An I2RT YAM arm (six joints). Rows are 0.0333 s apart.
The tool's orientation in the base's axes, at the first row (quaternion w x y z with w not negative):
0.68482 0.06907 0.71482 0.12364
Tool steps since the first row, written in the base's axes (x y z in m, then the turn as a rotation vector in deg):
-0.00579 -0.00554 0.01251 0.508 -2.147 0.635
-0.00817 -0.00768 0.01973 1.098 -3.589 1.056
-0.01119 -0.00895 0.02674 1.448 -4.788 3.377
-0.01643 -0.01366 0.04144 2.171 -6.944 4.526
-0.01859 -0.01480 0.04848 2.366 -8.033 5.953
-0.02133 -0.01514 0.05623 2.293 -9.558 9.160
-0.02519 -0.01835 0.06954 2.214 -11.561 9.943
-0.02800 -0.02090 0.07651 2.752 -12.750 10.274
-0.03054 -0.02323 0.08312 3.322 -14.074 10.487
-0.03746 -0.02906 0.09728 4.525 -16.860 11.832
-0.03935 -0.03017 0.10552 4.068 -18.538 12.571
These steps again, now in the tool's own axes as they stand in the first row. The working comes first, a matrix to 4 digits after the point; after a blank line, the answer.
The tool's axes in the first row as the columns of a matrix, in the base's axes (used below as rounded here):
-0.0525 -0.0706 0.9961
0.2681 0.9599 0.0822
-0.9620 0.2714 -0.0315

-0.01322 -0.00151 -0.00662 -1.213 -1.924 0.310
-0.02061 -0.00144 -0.00939 -2.036 -3.236 0.765
-0.02754 -0.00054 -0.01272 -4.608 -3.782 0.942
-0.04266 -0.00071 -0.01879 -6.330 -5.590 1.449
-0.04963 0.00026 -0.02126 -8.005 -6.262 1.509
-0.05703 0.00223 -0.02426 -11.495 -6.851 1.210
-0.07049 0.00304 -0.02879 -12.781 -8.555 0.942
-0.07774 0.00268 -0.03202 -13.446 -9.645 1.370
-0.08459 0.00242 -0.03495 -14.036 -10.898 1.822
-0.09941 0.00115 -0.04277 -16.140 -13.292 2.749
-0.10753 0.00246 -0.04500 -17.277 -14.670 2.132

